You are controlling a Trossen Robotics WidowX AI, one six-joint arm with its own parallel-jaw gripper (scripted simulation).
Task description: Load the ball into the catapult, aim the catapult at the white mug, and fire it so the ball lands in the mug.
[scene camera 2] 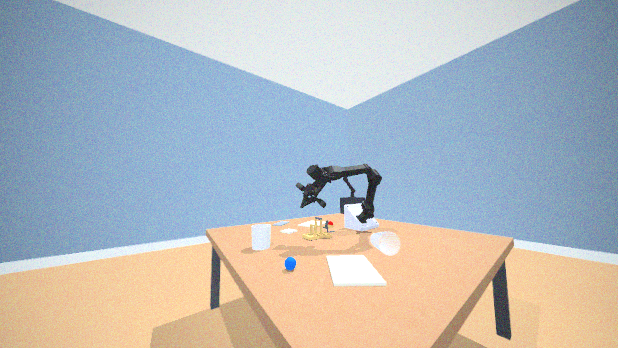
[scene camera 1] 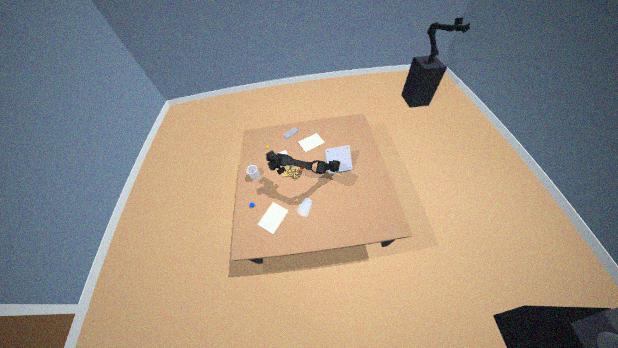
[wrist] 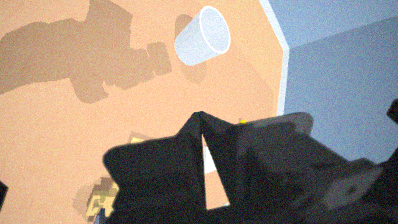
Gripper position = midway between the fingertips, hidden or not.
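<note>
There is a white mug (wrist: 206, 36) here, and I also see a white sheet (scene camera 2: 356, 270). As for my gripper (wrist: 198, 116), it is shut and holds nothing.
</note>
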